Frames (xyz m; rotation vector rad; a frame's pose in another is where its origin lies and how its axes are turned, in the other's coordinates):
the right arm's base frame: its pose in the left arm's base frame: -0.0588 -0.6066 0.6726 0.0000 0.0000 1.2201
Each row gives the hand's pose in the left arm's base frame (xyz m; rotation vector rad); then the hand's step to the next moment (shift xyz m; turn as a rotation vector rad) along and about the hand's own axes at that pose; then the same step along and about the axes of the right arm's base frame.
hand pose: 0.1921 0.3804 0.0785 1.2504 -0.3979 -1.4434
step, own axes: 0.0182 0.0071 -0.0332 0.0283 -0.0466 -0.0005
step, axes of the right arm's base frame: 0.0072 -0.0346 -0.0153 -0.0152 0.0134 -0.0506
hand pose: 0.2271 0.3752 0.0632 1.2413 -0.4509 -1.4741
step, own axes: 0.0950 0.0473 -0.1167 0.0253 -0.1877 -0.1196
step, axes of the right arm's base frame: -0.0087 -0.1501 -0.0478 0.0798 0.0121 -0.2090
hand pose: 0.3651 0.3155 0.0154 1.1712 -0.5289 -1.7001
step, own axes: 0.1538 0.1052 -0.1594 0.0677 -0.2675 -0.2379
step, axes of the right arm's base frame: -0.0852 -0.2218 -0.0607 0.1174 -0.0424 -0.3423
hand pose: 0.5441 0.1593 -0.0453 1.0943 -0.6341 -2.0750
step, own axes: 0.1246 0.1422 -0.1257 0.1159 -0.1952 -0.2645
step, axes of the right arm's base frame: -0.1496 -0.1679 -0.0313 0.0469 -0.0987 -0.3310
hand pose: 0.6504 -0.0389 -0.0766 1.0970 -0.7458 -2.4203
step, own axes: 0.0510 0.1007 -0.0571 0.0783 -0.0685 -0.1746
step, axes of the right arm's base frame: -0.1082 -0.0655 0.0001 -0.0125 -0.0875 -0.1830
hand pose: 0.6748 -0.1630 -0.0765 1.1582 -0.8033 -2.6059
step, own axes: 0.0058 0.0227 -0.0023 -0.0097 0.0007 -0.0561
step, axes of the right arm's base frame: -0.0219 -0.0043 0.0074 -0.0021 -0.0514 -0.0244
